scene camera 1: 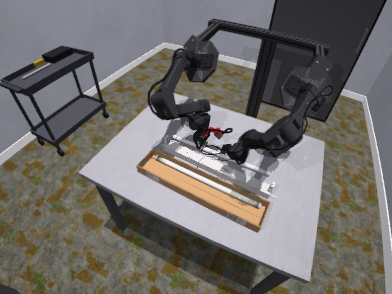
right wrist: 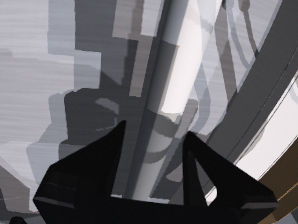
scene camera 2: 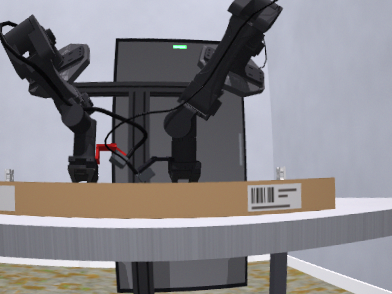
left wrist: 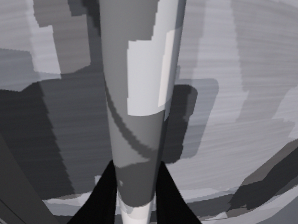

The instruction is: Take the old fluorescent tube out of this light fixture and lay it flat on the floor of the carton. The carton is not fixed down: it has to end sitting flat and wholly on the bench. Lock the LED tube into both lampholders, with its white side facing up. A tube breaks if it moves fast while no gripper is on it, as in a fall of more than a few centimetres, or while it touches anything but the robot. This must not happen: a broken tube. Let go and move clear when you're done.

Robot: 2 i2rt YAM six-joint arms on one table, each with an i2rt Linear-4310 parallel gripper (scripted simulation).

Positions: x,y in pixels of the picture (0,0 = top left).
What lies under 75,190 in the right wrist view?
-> My right gripper.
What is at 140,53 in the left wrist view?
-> An LED tube.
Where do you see a carton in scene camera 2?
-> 238,198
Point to a carton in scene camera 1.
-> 193,189
